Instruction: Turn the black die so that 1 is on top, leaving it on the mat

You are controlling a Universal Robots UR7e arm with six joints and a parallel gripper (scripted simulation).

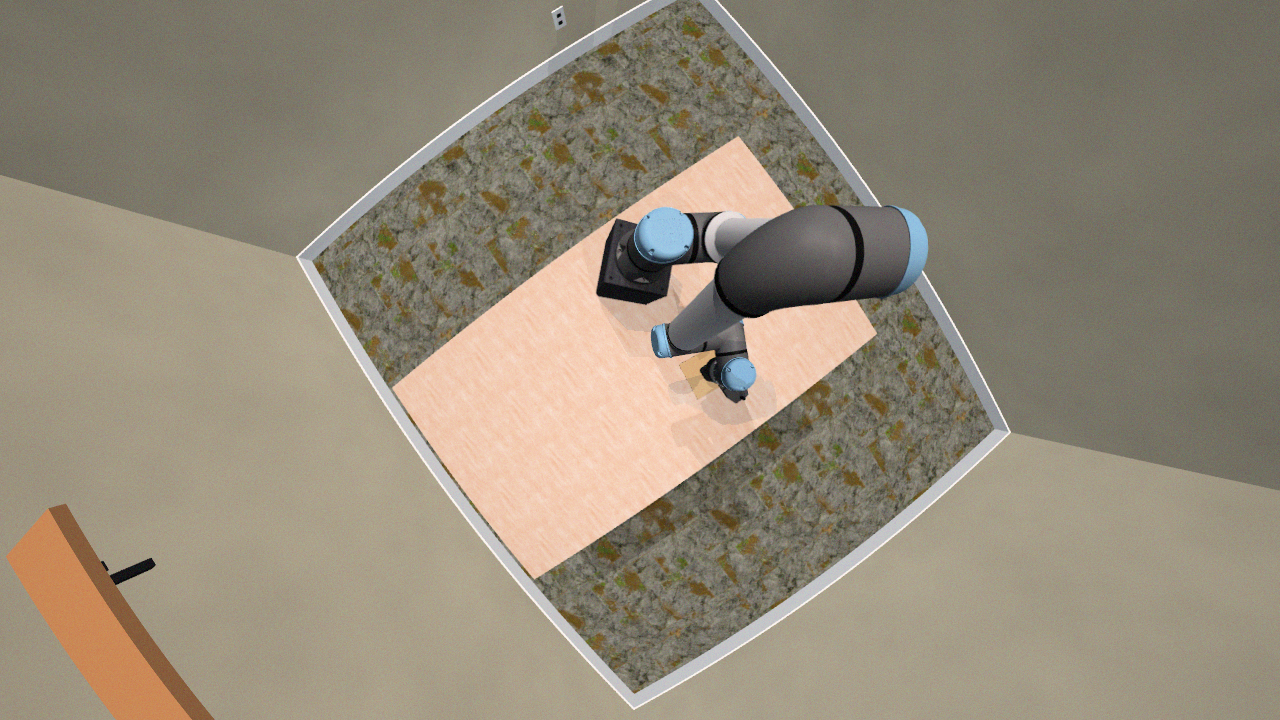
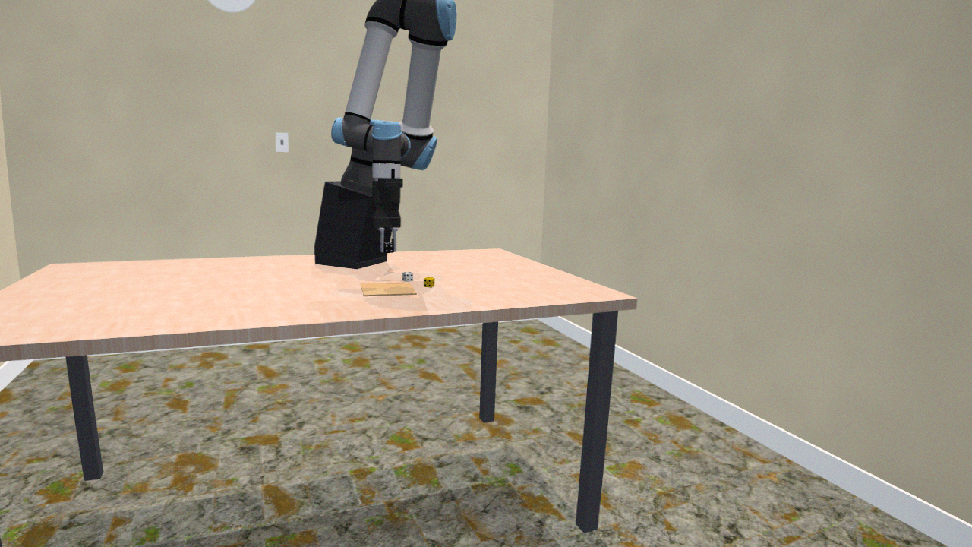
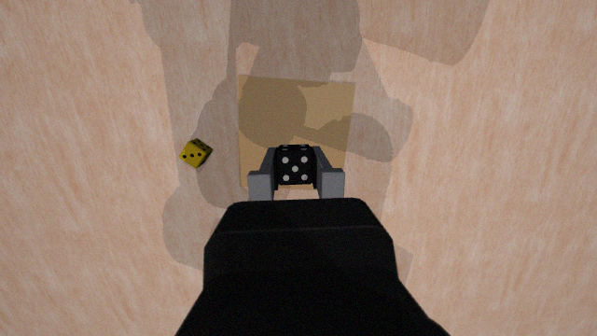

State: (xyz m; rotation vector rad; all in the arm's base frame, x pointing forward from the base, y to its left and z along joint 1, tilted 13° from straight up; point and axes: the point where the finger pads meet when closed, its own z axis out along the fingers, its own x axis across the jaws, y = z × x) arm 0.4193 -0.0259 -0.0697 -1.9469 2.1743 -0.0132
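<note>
Right now the tan mat is 12 cm below my hand. Round my hand: white die 10 cm behind, 9 cm to the left, 11 cm below; black die 1 cm below; yellow die 12 cm to the left, 11 cm below.
</note>
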